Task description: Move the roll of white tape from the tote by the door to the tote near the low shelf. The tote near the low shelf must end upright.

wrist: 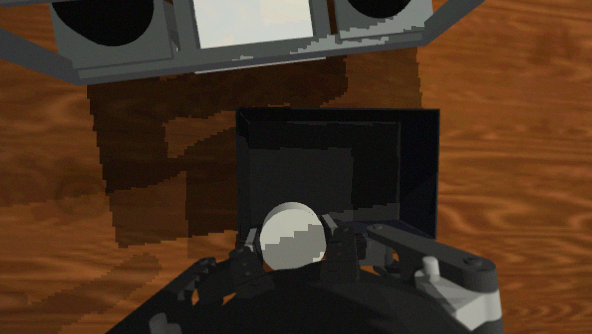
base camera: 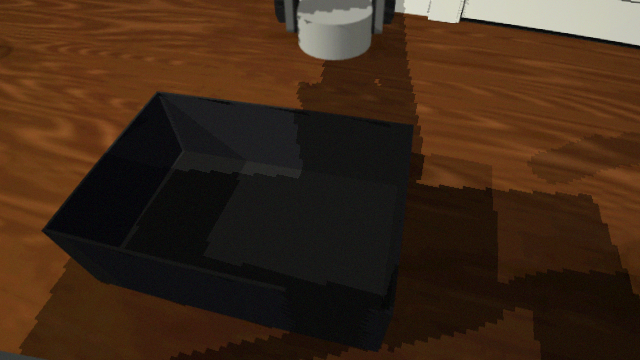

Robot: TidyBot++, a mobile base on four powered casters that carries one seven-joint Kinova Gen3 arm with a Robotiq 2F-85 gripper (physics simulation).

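Places are measured from the arm's base along level axes (x right, y back, z down), in metres.
Pixels of known places: gripper, fingertip midpoint: point(wrist: 291, 233) point(base camera: 334, 27).
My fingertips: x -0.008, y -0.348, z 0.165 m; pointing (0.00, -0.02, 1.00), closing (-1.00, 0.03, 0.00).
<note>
Ahead of a thing's pixels: the offset from my fingertips to its top centre. Level surfaces: height alone.
The roll of white tape {dx +0.000, dy -0.002, dz -0.013 m} point(base camera: 334, 39) point(wrist: 293, 237) is between the two fingers of my gripper point(base camera: 334, 22) point(wrist: 291, 233), which is shut on it. The roll is held in the air, higher than the tote, at the top of the base camera view. A dark, open tote {dx -0.084, dy +0.020, dz +0.132 m} point(base camera: 200, 280) point(wrist: 420, 165) stands upright on the wooden floor below, and no object shows inside it. In the wrist view the roll and fingers overlap the tote's lower left part. A second tote does not show in either view.
The wooden floor {dz +0.232 m} point(base camera: 225, 55) point(wrist: 510, 150) surrounds the tote. A white panel or door with a frame point(base camera: 550, 20) stands at the back right in the base camera view. The grey mobile base point(wrist: 185, 55) crosses the top of the wrist view, beyond the tote. Shadows cover part of the floor.
</note>
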